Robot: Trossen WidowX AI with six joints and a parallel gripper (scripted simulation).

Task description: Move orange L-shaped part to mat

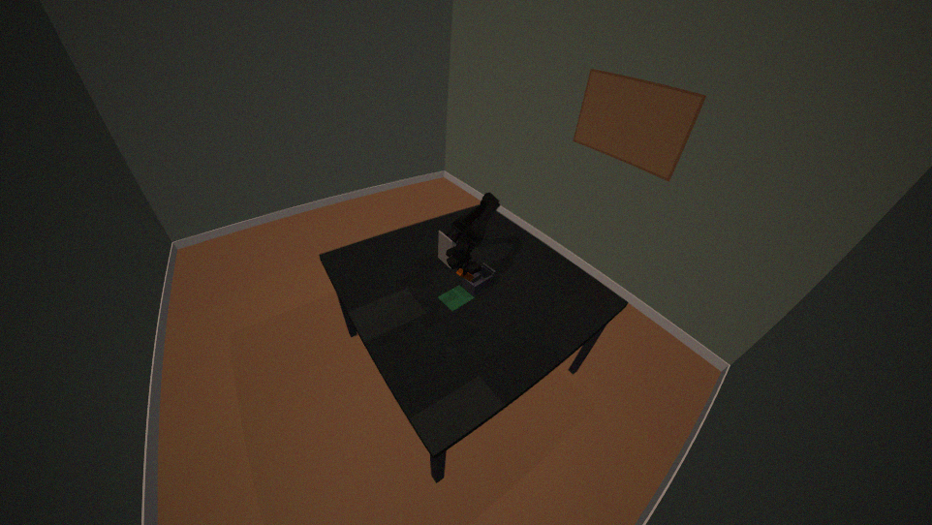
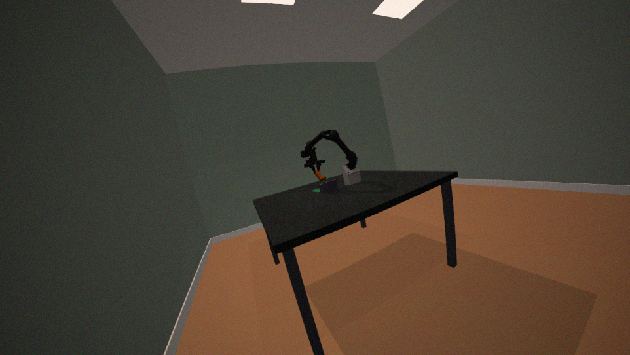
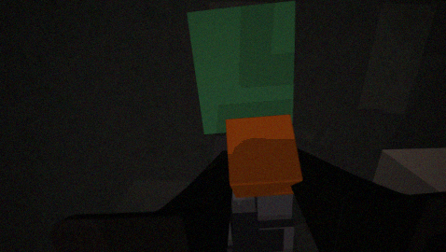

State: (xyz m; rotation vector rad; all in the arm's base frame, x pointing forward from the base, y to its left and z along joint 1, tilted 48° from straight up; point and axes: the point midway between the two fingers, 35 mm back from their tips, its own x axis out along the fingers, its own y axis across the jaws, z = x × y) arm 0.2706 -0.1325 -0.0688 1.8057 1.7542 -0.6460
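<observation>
Now: the green mat 20 mm to the right of my gripper tip and 170 mm below it. Also, from my gripper tip: orange L-shaped part: 20 mm behind, 30 mm to the left, 30 mm below.
</observation>
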